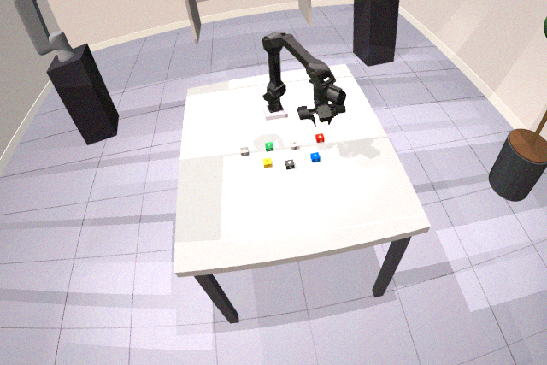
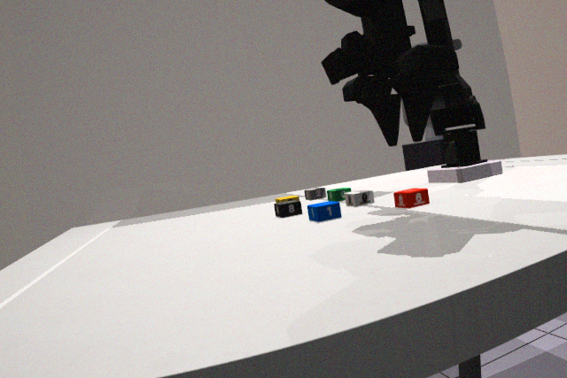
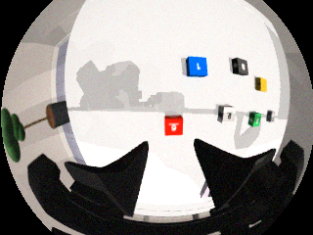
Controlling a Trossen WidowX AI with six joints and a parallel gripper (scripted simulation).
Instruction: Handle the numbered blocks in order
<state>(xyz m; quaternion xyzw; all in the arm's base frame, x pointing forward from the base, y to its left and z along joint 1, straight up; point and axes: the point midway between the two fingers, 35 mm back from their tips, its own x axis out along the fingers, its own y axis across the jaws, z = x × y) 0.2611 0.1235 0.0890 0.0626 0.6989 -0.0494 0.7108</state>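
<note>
My gripper tip is 1 cm past the red block, 1 cm to the left of it and 7 cm above it. From my gripper tip the other things lie so: black block 9 cm ahead, 17 cm to the right, 7 cm below; white-grey block 1 cm behind, 12 cm to the right, 7 cm below; blue block 9 cm ahead, 7 cm to the right, 7 cm below.
</note>
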